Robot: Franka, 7 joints.
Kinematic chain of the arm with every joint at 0, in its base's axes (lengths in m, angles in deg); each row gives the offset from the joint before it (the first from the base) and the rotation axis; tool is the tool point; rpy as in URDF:
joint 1: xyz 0 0 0.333 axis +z
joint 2: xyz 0 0 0 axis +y
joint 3: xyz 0 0 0.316 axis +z
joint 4: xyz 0.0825 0 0 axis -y
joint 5: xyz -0.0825 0 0.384 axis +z
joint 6: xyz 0 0 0 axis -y
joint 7: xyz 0.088 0 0 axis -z
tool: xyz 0 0 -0.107 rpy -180 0 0
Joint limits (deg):
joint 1: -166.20..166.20
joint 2: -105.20..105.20
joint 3: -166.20..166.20
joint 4: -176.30..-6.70
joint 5: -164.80..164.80
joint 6: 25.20..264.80
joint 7: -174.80..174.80
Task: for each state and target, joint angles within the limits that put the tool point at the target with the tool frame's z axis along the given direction. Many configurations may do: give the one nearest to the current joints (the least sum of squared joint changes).
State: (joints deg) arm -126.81 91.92 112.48 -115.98 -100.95 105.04 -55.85
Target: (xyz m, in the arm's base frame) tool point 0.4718 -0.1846 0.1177 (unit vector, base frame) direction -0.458 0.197 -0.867
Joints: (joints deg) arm -93.31 97.87 82.31 -114.73 -78.52 72.93 -55.85
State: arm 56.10 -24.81 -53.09 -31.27 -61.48 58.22 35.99
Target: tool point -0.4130 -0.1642 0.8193 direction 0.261 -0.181 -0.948
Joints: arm 5.29 -34.95 -65.20 -6.94 -69.12 25.20 35.99
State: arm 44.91 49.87 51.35 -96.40 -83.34 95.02 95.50
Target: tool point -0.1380 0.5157 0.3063 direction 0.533 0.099 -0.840
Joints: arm 35.82 40.86 82.51 -122.00 -70.97 94.22 95.50
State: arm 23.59 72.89 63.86 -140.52 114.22 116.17 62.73
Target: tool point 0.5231 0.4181 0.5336 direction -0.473 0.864 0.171
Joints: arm -8.73 28.01 49.57 -89.61 82.28 101.51 62.73
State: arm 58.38 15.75 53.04 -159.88 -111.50 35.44 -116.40
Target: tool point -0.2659 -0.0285 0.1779 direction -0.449 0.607 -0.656
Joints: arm 82.10 61.78 87.80 -176.07 -125.05 82.74 -116.40
